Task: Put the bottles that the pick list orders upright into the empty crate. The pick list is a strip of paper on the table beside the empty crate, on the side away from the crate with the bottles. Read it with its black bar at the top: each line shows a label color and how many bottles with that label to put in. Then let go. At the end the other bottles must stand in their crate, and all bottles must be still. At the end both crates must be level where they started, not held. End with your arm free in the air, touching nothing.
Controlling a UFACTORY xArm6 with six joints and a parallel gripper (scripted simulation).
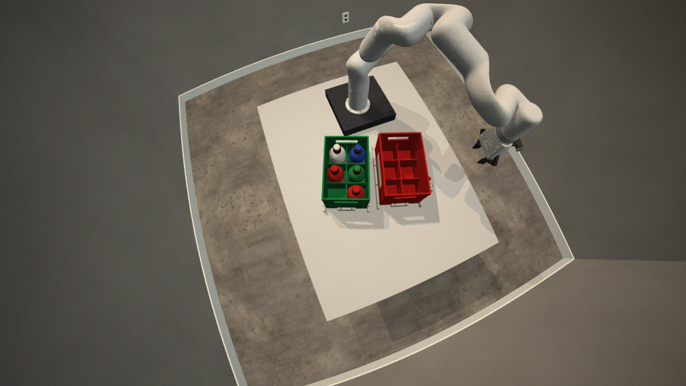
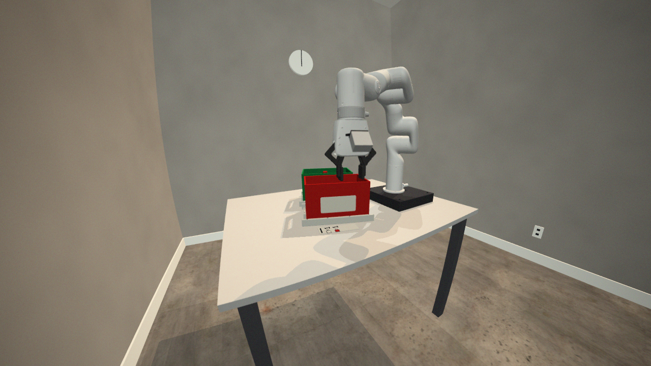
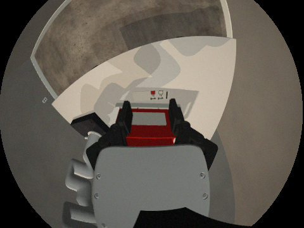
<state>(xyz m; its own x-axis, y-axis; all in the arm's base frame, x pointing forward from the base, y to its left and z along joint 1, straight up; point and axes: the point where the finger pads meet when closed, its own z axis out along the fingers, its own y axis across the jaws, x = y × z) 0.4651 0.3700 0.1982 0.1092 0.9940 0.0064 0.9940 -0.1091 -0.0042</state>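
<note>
Right now my hand is 54 cm to the left of the white bottle, 20 cm past it and 16 cm above it. Also, from my hand: red crate (29 cm to the right, 17 cm below, 6 cm behind); pick list (25 cm below, 15 cm to the right, 2 cm behind); blue bottle (45 cm to the right, 17 cm behind, 16 cm below).
</note>
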